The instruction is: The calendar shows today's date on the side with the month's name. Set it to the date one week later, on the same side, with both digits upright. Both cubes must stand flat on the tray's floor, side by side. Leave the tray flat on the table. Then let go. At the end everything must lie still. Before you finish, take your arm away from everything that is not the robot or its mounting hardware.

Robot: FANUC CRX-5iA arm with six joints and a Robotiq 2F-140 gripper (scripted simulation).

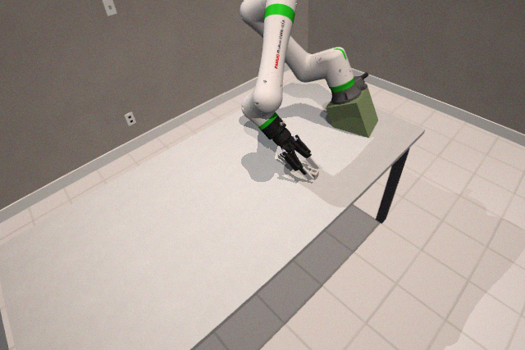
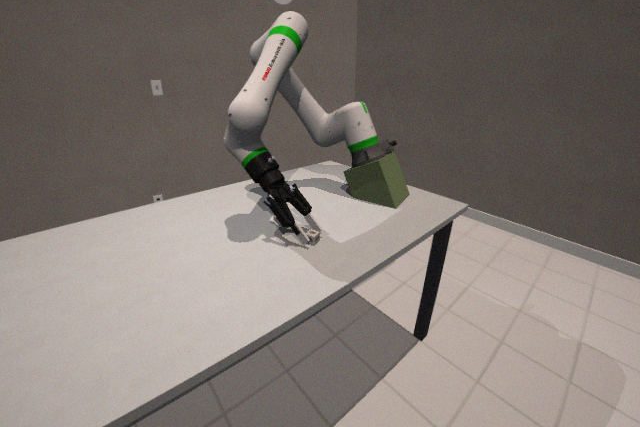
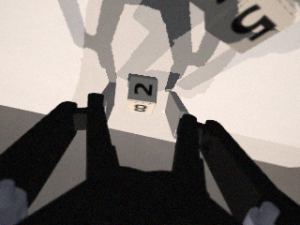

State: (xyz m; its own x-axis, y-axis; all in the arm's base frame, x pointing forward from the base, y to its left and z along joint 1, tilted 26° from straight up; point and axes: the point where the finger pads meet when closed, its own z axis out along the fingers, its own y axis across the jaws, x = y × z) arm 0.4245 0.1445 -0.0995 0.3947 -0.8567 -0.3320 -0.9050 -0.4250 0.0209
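My gripper is now 10 mm past the white calendar cube, 20 mm to the right of it and 20 mm above it.
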